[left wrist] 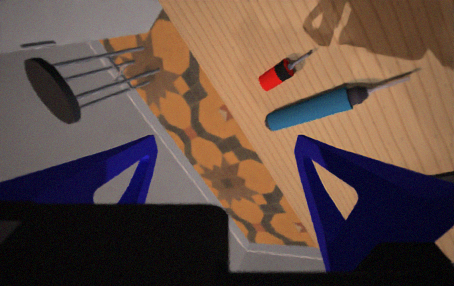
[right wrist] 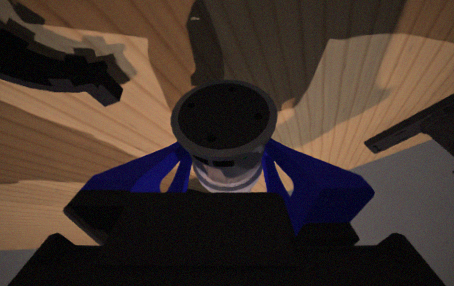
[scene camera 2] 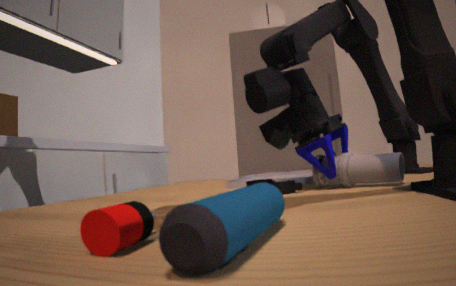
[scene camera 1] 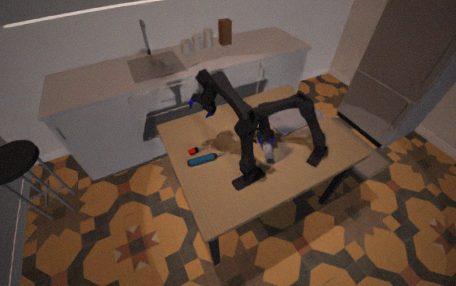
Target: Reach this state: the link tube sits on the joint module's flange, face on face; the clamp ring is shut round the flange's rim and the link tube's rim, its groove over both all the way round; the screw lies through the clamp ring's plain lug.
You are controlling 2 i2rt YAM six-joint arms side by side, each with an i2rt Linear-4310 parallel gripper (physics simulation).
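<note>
My right gripper is shut on the joint module, whose dark round end face with small holes faces the right wrist camera. The pale link tube lies end to end with the module, low at the table; whether the faces fully touch is unclear. A flat black piece, perhaps the clamp ring, lies apart from them on the table. The screw cannot be made out. My left gripper is open and empty, high above the table's back left part.
A red-handled screwdriver and a larger teal-handled one lie at the table's left side. A grey pad lies at the back right. The left arm stands close beside the right gripper.
</note>
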